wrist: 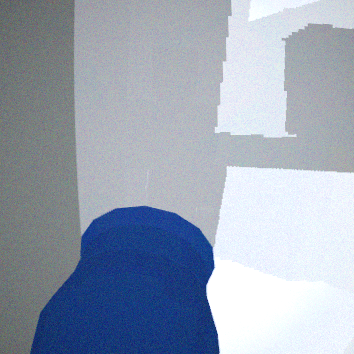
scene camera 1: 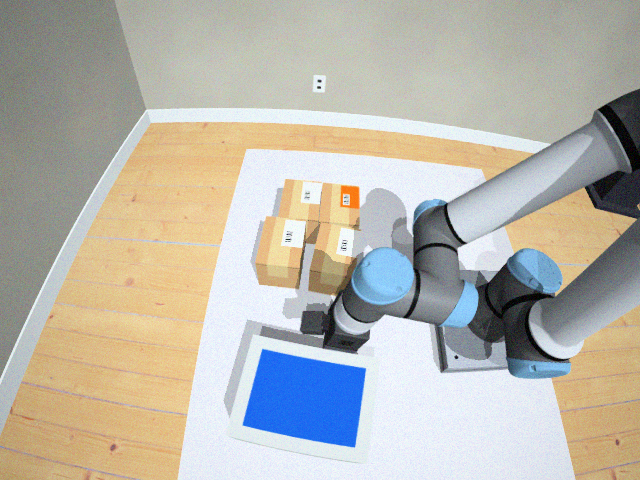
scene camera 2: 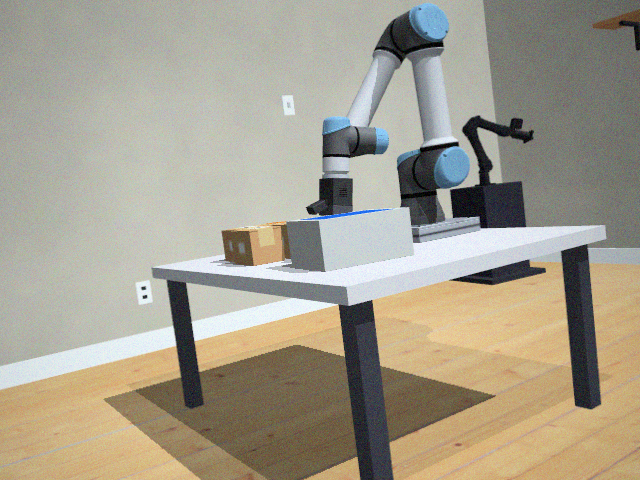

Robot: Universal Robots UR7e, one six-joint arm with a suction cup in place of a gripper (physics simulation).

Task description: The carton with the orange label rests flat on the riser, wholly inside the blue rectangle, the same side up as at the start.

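Places are measured from the arm's base along level axes (x right, y ahead, z up), in millimetres.
Pixels of known places: hand at its tool point: [wrist: 145, 262]; arm's base at its link origin: [scene camera 1: 489, 314] [scene camera 2: 421, 222].
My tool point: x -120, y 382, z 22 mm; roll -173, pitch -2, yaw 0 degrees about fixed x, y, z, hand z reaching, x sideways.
Observation:
Ahead of a thing's pixels: the offset from my tool point to its top centre. "*": to the spot under its first point.
The carton with the orange label @[dz +34, dx +357, dy +35 mm] [scene camera 1: 336, 209] stands on the table at the back right of the group of cartons, label up; in scene camera 2 a little orange @[* dz +34, dx +313, dy +36 mm] [scene camera 2: 278, 223] shows behind another carton. The grey-white riser @[dz +53, dx -143, dy +38 mm] [scene camera 1: 299, 442] [scene camera 2: 367, 242] bears the blue rectangle @[dz +53, dx -143, dy +38 mm] [scene camera 1: 305, 397] [scene camera 2: 356, 213], with no carton on it. My suction gripper [scene camera 1: 345, 343] [wrist: 145, 240] is at the riser's back edge, apart from the orange-labelled carton. Its cup is hidden in both scene views. In the wrist view the blue cup carries no carton, so it is open.
Three cartons with white labels stand near the orange-labelled one: back left [scene camera 1: 299, 205], front left [scene camera 1: 281, 250] and front right [scene camera 1: 329, 266], which is between it and my tool. The arm's base plate [scene camera 1: 473, 365] [scene camera 2: 447, 231] is at the right on the white table [scene camera 1: 439, 413] [scene camera 2: 496, 258].

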